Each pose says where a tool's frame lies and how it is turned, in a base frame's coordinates. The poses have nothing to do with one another.
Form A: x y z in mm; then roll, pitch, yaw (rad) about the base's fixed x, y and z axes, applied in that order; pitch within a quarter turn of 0, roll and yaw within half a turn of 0.
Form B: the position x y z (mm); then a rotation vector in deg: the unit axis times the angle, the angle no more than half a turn. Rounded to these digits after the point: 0 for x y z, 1 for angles.
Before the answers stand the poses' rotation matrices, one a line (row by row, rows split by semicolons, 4 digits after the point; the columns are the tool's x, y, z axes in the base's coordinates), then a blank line. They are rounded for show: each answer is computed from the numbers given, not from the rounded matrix.
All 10 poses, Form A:
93 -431 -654 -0.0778 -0.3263 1.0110
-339 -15 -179 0.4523 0.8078 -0.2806
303 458 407 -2.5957 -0.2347 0.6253
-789 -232 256 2.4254 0.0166 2.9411
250 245 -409 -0.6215 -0.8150 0.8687
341 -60 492 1.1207 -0.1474 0.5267
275 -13 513 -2.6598 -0.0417 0.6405
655 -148 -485 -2.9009 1.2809 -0.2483
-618 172 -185 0.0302 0.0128 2.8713
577 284 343 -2.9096 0.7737 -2.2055
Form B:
0.5030 -0.8316 -0.2356; 0.8027 0.5505 -0.2295; 0.3205 -0.0736 0.9444
0.6641 0.5526 0.5036; -0.1914 0.7768 -0.6000; -0.7228 0.3020 0.6216
0.7886 0.5982 -0.1428; 0.5693 -0.6223 0.5373; 0.2326 -0.5049 -0.8312
-0.9798 0.1395 0.1430; 0.1991 0.7414 0.6409; -0.0166 0.6564 -0.7542
0.4429 -0.3471 -0.8266; 0.5237 0.8486 -0.0757; 0.7277 -0.3994 0.5576
0.8551 -0.3330 0.3974; 0.4972 0.3096 -0.8105; 0.1469 0.8906 0.4303
0.8011 0.5451 -0.2473; 0.5971 -0.6990 0.3936; 0.0417 -0.4630 -0.8854
0.2771 -0.4601 -0.8435; -0.0703 -0.8853 0.4598; -0.9583 -0.0681 -0.2776
-0.9636 -0.2673 -0.0043; 0.2670 -0.9632 0.0325; -0.0128 0.0302 0.9995
-0.4241 -0.6884 0.5884; -0.5760 0.7064 0.4113; -0.6988 -0.1645 -0.6962

93 -431 -654 5.4 -19.3 56.6
-339 -15 -179 30.8 41.9 -25.4
303 458 407 -137.7 -49.6 -3.8
-789 -232 256 15.9 163.4 61.0
250 245 -409 -11.6 -55.7 31.2
341 -60 492 64.8 9.5 31.6
275 -13 513 -144.8 -48.9 8.8
655 -148 -485 -127.2 27.7 93.9
-618 172 -185 -0.7 2.6 164.5
577 284 343 -54.9 122.8 10.7

